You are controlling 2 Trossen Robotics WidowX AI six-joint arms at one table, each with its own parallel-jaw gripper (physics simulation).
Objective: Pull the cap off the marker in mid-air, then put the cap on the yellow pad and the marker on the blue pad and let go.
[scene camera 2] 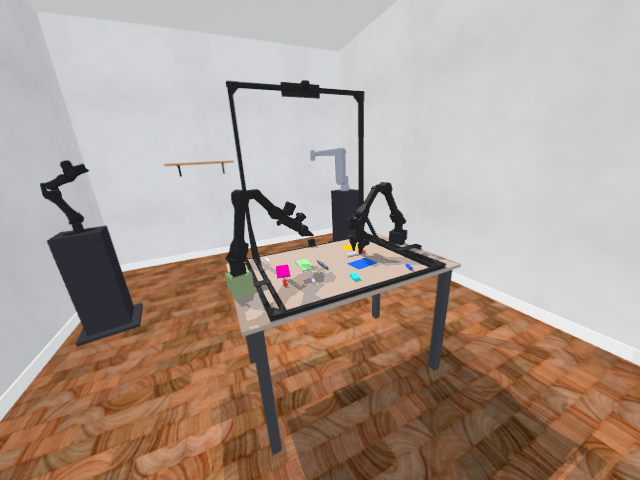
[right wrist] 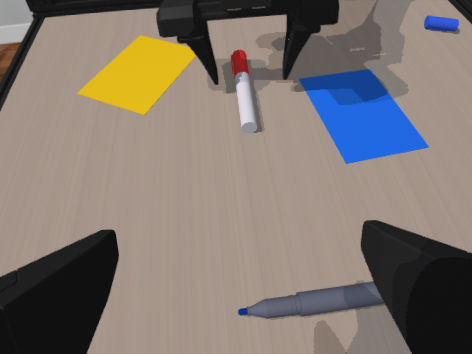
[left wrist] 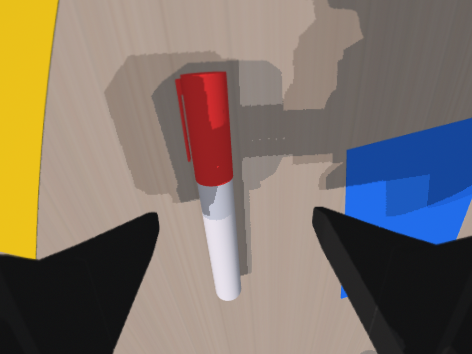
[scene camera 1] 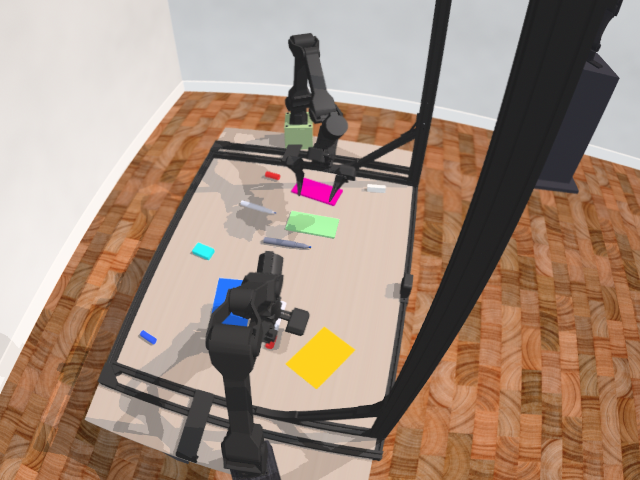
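Pixels of known places: left gripper, fingertip midpoint: (scene camera 2: 356, 252) (right wrist: 250, 80) (left wrist: 236, 218); right gripper, fingertip midpoint: (scene camera 2: 311, 233) (right wrist: 240, 239) (scene camera 1: 314, 199); left arm's base, link origin: (scene camera 2: 398, 230) (scene camera 1: 251, 463); right arm's base, link origin: (scene camera 2: 238, 273) (scene camera 1: 298, 119).
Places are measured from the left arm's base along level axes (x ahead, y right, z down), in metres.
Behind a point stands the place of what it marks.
Observation:
The marker, white body (left wrist: 223, 260) {x 0.403, y 0.151, z 0.070 m} (right wrist: 246, 105) {x 0.415, y 0.157, z 0.070 m} and red cap (left wrist: 215, 135) {x 0.339, y 0.113, z 0.069 m} (right wrist: 240, 62) {x 0.342, y 0.118, z 0.069 m} joined, lies on the table between the two pads. In scene camera 1 the left arm partly hides it. My left gripper (left wrist: 236, 218) {x 0.381, y 0.129, z 0.069 m} (right wrist: 250, 80) {x 0.381, y 0.129, z 0.069 m} is open and empty, low above the marker, its fingers on either side of it. The yellow pad (scene camera 1: 320, 357) {x 0.261, y 0.225, z 0.087 m} (left wrist: 20, 125) {x 0.288, y 0.188, z 0.087 m} (right wrist: 137, 75) {x 0.269, y 0.235, z 0.087 m} and the blue pad (scene camera 1: 223, 297) {x 0.499, y 0.011, z 0.087 m} (scene camera 2: 362, 264) {x 0.494, y 0.024, z 0.087 m} (left wrist: 367, 210) {x 0.444, y 0.059, z 0.087 m} (right wrist: 365, 120) {x 0.496, y 0.040, z 0.087 m} lie flat. My right gripper (scene camera 1: 315, 198) {x 0.622, y 0.303, z -0.098 m} (right wrist: 240, 239) {x 0.622, y 0.303, z -0.098 m} is open and empty, above the magenta pad in scene camera 1.
A grey pen with a blue tip (scene camera 1: 286, 243) {x 0.627, y 0.221, z 0.071 m} (right wrist: 330, 300) {x 0.635, y 0.226, z 0.070 m} lies by the green pad (scene camera 1: 320, 227) {x 0.667, y 0.334, z 0.080 m}. A light grey pen (scene camera 1: 257, 207) {x 0.792, y 0.163, z 0.073 m}, cyan block (scene camera 1: 203, 251) {x 0.662, y -0.027, z 0.073 m}, blue cylinder (scene camera 1: 147, 337) {x 0.404, y -0.224, z 0.068 m}, red cylinder (scene camera 1: 272, 175) {x 0.919, y 0.235, z 0.069 m}, white block (scene camera 1: 376, 188) {x 0.774, y 0.551, z 0.070 m} and magenta pad (scene camera 1: 316, 189) {x 0.827, y 0.363, z 0.080 m} also lie on the table.

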